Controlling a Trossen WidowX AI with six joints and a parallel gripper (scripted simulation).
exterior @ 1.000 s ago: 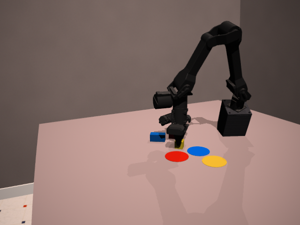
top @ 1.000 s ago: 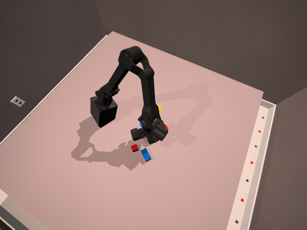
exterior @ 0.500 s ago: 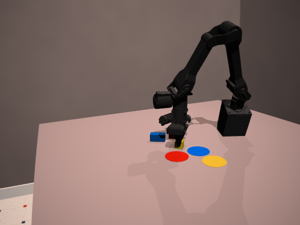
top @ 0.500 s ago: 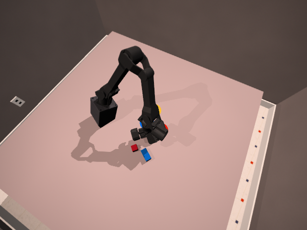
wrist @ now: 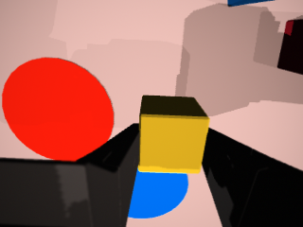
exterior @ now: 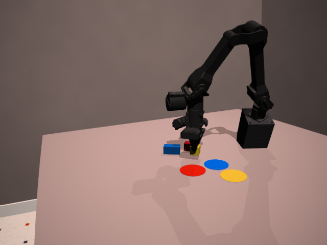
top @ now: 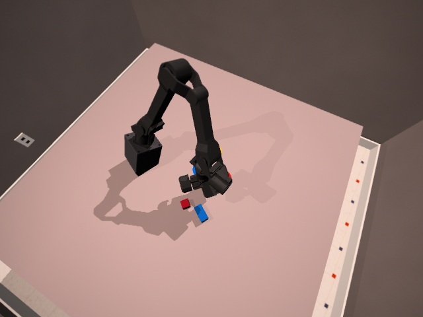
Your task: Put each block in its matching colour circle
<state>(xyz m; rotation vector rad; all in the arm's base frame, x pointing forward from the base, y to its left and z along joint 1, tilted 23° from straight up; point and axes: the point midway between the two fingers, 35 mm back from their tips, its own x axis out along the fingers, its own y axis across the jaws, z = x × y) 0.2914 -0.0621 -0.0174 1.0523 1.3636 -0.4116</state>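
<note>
Now: hand 17 cm to the right of the yellow circle, 8 cm above it and 2 cm past it. The rest, counted from my hand: blue circle (8 cm to the left, 8 cm below, 4 cm behind); then yellow block (4 cm below); then red circle (8 cm below, 6 cm to the left, 6 cm ahead).
</note>
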